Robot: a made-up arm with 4 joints. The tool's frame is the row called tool.
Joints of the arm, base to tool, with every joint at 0 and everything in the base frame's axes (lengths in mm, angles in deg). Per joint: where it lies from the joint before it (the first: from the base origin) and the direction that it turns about. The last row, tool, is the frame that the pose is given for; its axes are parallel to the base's.
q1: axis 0 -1 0 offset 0 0 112
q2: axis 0 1 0 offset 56.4 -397.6 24.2
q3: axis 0 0 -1 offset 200.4 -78.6 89
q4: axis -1 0 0 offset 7.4 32.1 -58.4
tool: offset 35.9 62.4 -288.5
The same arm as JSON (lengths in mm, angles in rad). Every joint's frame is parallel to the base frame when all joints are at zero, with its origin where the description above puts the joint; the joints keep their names.
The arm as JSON. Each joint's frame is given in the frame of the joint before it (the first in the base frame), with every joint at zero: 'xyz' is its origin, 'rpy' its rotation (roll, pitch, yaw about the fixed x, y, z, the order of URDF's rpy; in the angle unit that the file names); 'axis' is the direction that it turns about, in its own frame. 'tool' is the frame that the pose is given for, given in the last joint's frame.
{"units": {"length": "mm", "angle": "rad"}, "joints": [
  {"name": "q1", "type": "revolute", "origin": {"xyz": [0.0, 0.0, 112.0], "rpy": [0.0, 0.0, 0.0]}, "axis": [0.0, -1.0, 0.0]},
  {"name": "q2", "type": "revolute", "origin": {"xyz": [56.4, -397.6, 24.2], "rpy": [0.0, 0.0, 0.0]}, "axis": [0.0, 1.0, 0.0]},
  {"name": "q3", "type": "revolute", "origin": {"xyz": [200.4, -78.6, 89.0], "rpy": [0.0, 0.0, 0.0]}, "axis": [0.0, 0.0, -1.0]},
  {"name": "q4", "type": "revolute", "origin": {"xyz": [7.4, 32.1, -58.4], "rpy": [0.0, 0.0, 0.0]}, "axis": [-1.0, 0.0, 0.0]}
], "tool": {"origin": {"xyz": [35.9, 62.4, -288.5], "rpy": [0.0, 0.0, 0.0]}}}

